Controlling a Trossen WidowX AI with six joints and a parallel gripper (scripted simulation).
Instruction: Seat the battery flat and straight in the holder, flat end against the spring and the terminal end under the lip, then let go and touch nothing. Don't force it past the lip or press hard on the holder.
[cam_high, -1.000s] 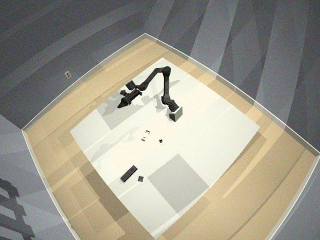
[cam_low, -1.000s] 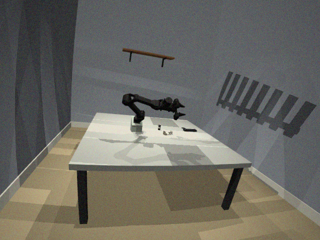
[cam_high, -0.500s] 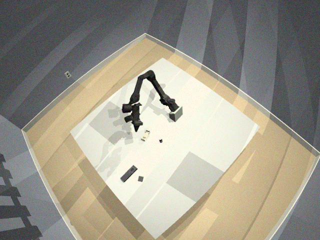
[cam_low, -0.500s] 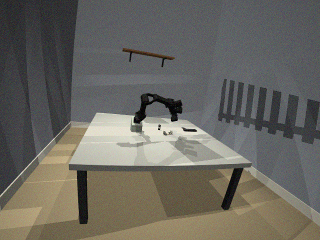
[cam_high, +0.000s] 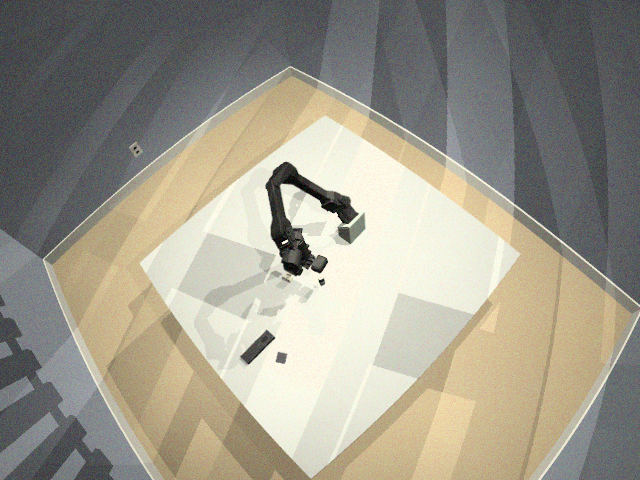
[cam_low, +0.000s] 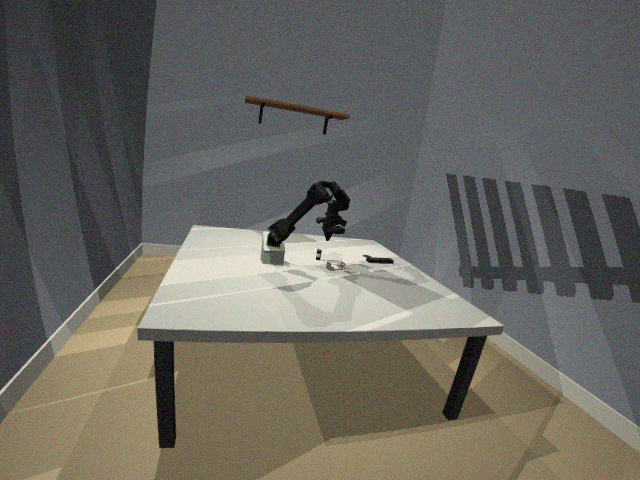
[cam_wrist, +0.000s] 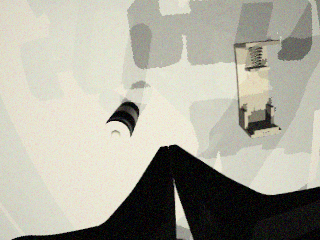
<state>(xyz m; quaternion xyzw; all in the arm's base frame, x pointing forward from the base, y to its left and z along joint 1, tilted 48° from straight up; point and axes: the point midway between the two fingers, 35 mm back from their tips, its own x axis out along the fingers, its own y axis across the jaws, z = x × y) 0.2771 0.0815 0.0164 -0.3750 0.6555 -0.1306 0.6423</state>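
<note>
Now: the battery 2 cm behind my gripper tip, 4 cm to the left of it and 9 cm below it. Round my gripper tip: small square pad (5 cm ahead, 8 cm to the right, 10 cm below); then small dark square (31 cm ahead, 17 cm to the left, 12 cm below).
</note>
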